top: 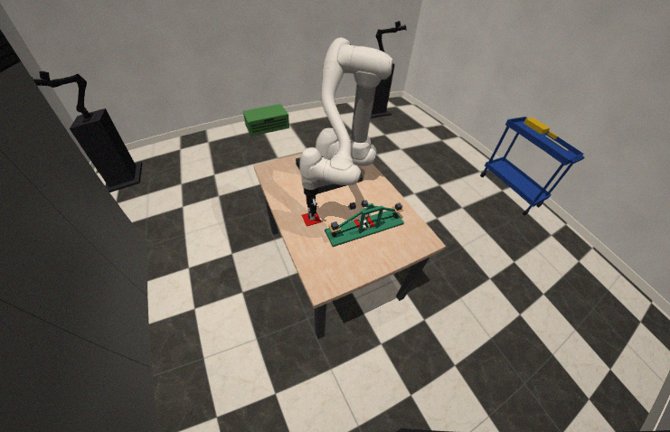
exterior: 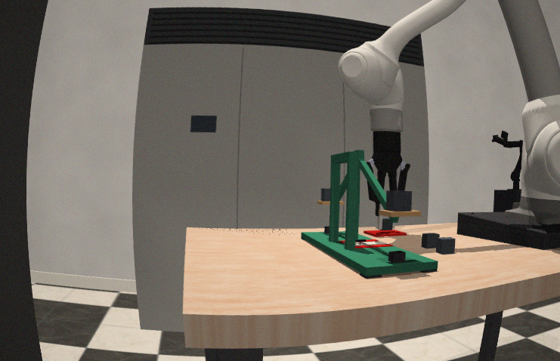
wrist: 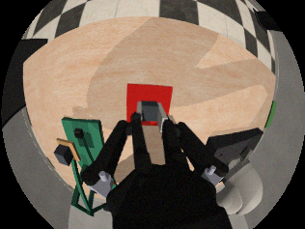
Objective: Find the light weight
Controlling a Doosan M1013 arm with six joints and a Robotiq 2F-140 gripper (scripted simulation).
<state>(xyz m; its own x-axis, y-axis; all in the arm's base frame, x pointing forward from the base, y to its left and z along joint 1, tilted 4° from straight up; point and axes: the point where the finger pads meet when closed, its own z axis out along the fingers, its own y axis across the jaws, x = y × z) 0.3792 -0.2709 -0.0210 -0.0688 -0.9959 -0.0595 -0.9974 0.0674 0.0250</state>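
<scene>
Right now the flat red dish is 4 cm below my hand. Also, from my hand: green rocker balance: 19 cm ahead, 26 cm to the left, 5 cm above.
</scene>
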